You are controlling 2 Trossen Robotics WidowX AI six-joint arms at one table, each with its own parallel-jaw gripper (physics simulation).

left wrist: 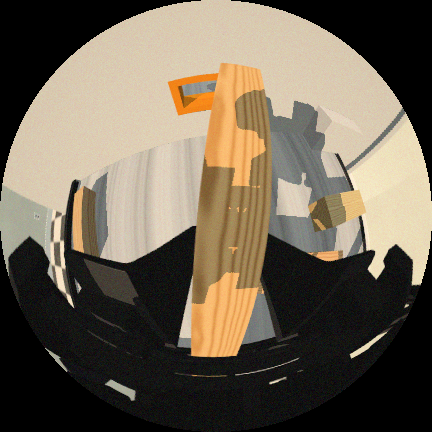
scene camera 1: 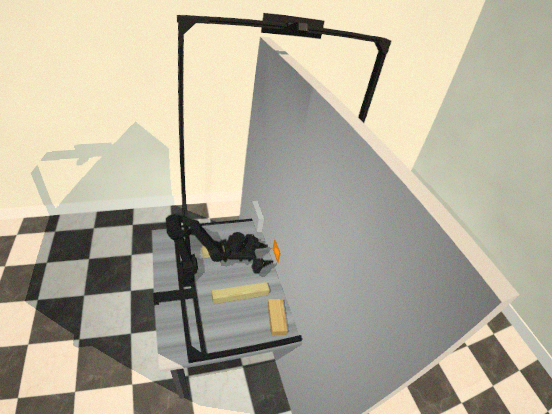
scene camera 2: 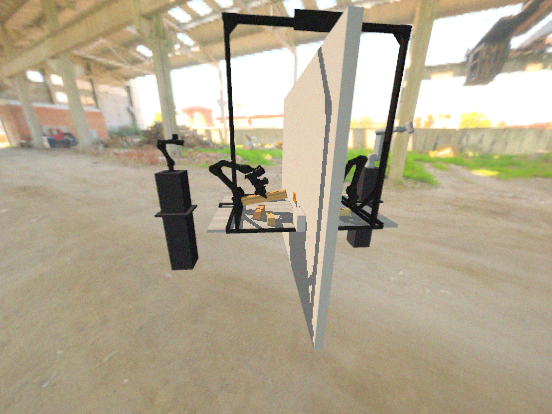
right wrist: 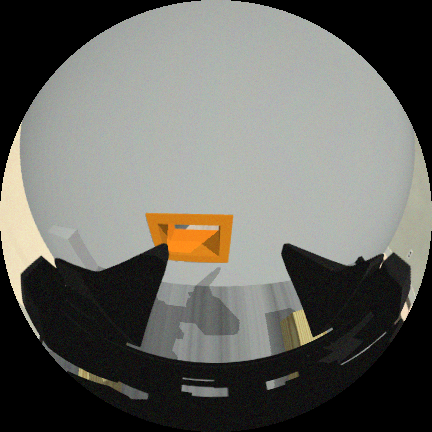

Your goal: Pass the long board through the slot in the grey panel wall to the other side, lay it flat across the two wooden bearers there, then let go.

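Frame: origin at the left arm's base, x ahead, y left, z up, level; millimetres.
Seen in the pictures: left gripper, between the fingertips: (left wrist: 224, 232) (scene camera 2: 267, 197); right gripper, between the fingertips: (scene camera 1: 270, 253) (right wrist: 227, 250); right arm's base, origin of its link: (scene camera 1: 186, 280) (scene camera 2: 351, 205).
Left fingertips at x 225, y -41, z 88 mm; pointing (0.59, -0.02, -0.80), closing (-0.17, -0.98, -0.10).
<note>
Offsets run from my left fingertips to a thing's top centre. "pt": to the spot under its first point.
The long board (scene camera 2: 277, 194) (left wrist: 232, 145) is off the table on the near side of the grey panel wall (scene camera 1: 350, 200) (scene camera 2: 305, 125) (right wrist: 215, 125). Its wall-side end is tilted up. My left gripper (scene camera 2: 265, 196) (left wrist: 224, 232) is shut on it. In the left wrist view the board's far end covers part of the orange-framed slot @(pt 28 mm down, 250 mm ahead, 19 mm right) (scene camera 1: 276, 251) (scene camera 2: 294, 198) (left wrist: 175, 100) (right wrist: 190, 218). My right gripper (scene camera 1: 270, 254) (right wrist: 227, 250) is open and empty, facing the slot from the other side. One pale bearer @(63 mm down, 460 mm ahead, 147 mm left) (scene camera 1: 240, 293) (right wrist: 297, 327) lies beside it; another @(63 mm down, 470 mm ahead, 116 mm right) (scene camera 1: 205, 251) is partly hidden by the arm.
On the right arm's side a wooden block @(69 mm down, 331 mm ahead, 294 mm left) (scene camera 1: 278, 317) lies near the wall. On the left arm's side, wooden blocks @(57 mm down, 58 mm back, 86 mm right) (scene camera 2: 259, 212) @(57 mm down, 11 mm ahead, 218 mm right) (scene camera 2: 270, 218) (left wrist: 337, 210) lie on the table. A pale upright piece (scene camera 1: 258, 217) (scene camera 2: 301, 222) (right wrist: 65, 232) stands at the wall. Black frame bars edge the table.
</note>
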